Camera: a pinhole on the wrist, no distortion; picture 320 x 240 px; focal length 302.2 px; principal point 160.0 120.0 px. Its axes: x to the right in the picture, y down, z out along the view. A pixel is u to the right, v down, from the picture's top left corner.
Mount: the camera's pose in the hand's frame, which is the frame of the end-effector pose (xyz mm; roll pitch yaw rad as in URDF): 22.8 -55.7 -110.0 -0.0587 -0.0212 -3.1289
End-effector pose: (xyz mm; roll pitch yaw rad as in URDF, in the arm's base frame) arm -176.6 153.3 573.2 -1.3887 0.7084 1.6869
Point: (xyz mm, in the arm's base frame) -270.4 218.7 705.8
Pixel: 237.0 204.4
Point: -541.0 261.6 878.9
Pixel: 230.3 220.4
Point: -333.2 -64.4 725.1
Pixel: outside the picture
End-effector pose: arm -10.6 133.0 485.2 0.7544 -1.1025 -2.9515
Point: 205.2 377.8 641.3
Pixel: 165.6 25.4
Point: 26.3 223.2 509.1
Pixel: 203.4 48.4
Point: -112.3 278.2 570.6
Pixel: 42.6 220.4
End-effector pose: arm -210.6 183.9 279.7 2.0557 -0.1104 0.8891
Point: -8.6 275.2 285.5
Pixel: outside the picture
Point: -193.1 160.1 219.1
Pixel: 235.4 70.4
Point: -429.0 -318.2 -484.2
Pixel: outside the picture
